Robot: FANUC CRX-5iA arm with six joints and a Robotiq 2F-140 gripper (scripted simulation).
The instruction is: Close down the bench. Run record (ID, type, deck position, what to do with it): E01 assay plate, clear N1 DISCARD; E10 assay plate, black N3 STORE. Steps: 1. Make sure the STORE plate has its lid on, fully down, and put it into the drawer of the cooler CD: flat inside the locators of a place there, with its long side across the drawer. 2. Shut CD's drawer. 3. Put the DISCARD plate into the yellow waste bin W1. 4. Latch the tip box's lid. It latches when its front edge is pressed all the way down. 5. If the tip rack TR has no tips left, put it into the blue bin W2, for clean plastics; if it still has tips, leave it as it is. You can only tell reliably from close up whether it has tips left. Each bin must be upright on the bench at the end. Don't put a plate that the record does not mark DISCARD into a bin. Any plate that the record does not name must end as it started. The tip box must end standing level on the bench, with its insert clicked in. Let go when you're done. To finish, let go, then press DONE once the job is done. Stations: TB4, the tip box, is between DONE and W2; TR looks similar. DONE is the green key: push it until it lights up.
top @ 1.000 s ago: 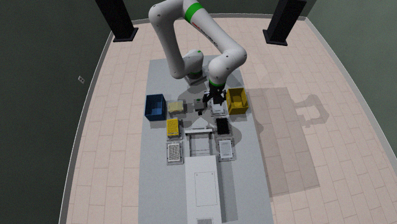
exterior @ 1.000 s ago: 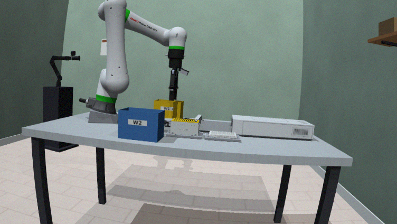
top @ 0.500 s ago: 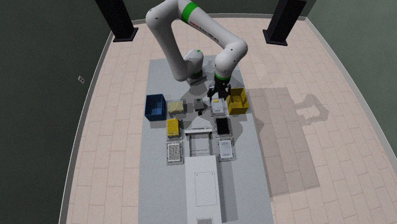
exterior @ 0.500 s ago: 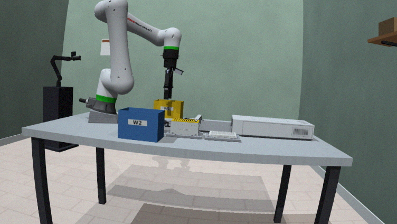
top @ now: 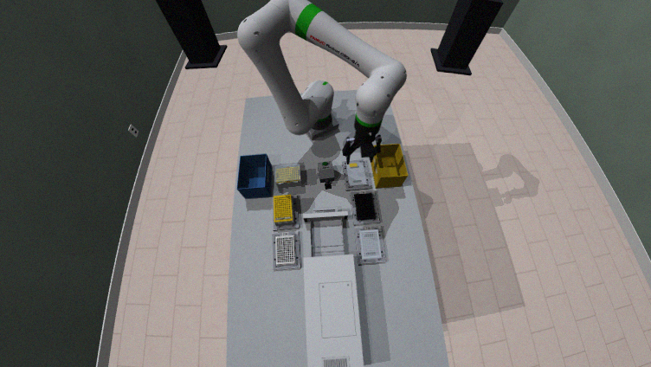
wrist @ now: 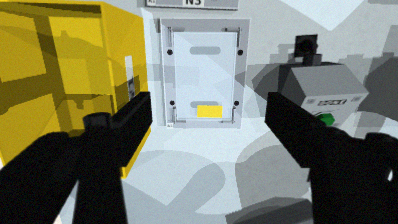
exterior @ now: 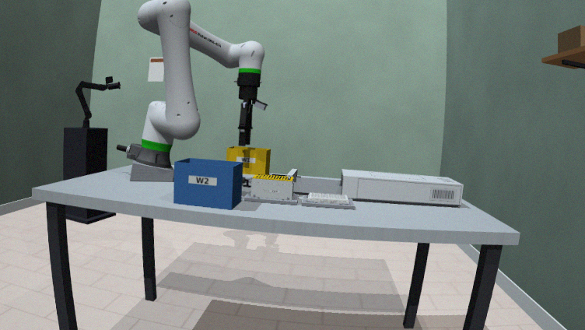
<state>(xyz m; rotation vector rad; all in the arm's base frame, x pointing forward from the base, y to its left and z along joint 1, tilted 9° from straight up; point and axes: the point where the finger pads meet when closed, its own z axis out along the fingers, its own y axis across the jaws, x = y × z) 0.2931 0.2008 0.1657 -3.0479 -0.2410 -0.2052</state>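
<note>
My hand is 15 cm above the clear plate lid. The rest, counted from my hand: yellow bin W1: 3 cm behind, 15 cm to the left, 13 cm below; green DONE key: 2 cm behind, 16 cm to the right, 10 cm below; black assay plate: 17 cm ahead, 4 cm to the left, 15 cm below.
</note>
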